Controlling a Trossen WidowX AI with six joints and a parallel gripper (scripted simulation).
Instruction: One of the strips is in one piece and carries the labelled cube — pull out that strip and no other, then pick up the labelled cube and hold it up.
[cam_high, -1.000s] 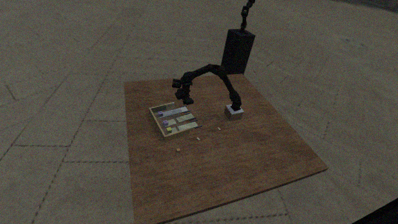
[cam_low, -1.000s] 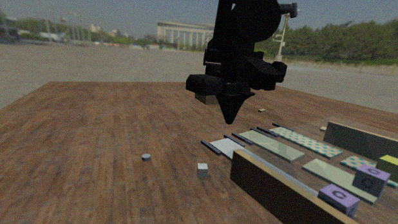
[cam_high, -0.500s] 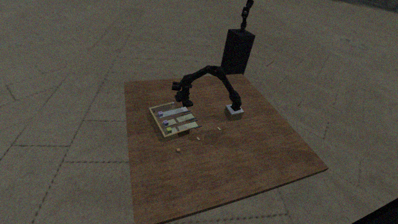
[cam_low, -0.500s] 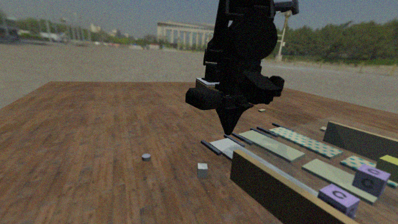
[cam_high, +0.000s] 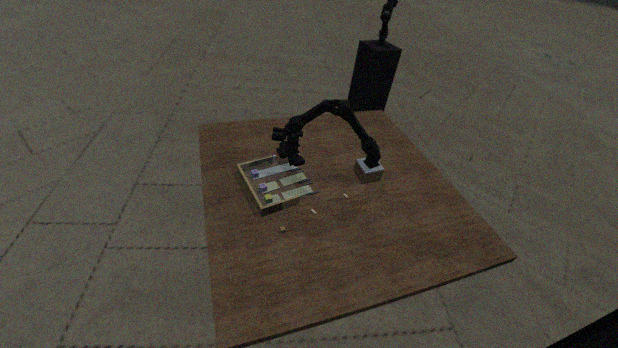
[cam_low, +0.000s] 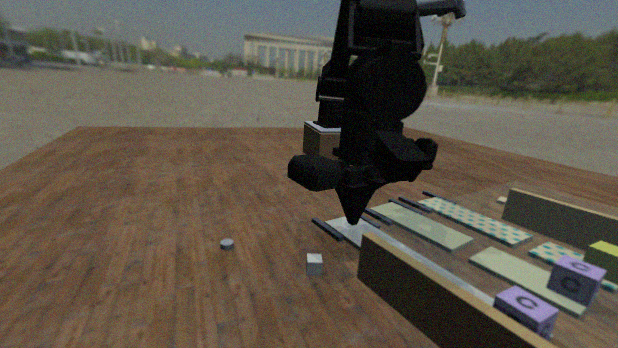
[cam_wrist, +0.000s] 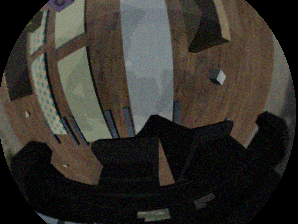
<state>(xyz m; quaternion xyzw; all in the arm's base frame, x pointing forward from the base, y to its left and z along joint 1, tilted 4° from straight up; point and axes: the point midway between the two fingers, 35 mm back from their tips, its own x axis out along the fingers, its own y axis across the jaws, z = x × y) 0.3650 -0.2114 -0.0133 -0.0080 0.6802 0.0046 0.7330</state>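
Right now the cube is 100 mm to the right of my gripper tip and 50 mm ahead of it. The rest, counted from my gripper tip: disc 170 mm to the right, 30 mm behind, 10 mm below.
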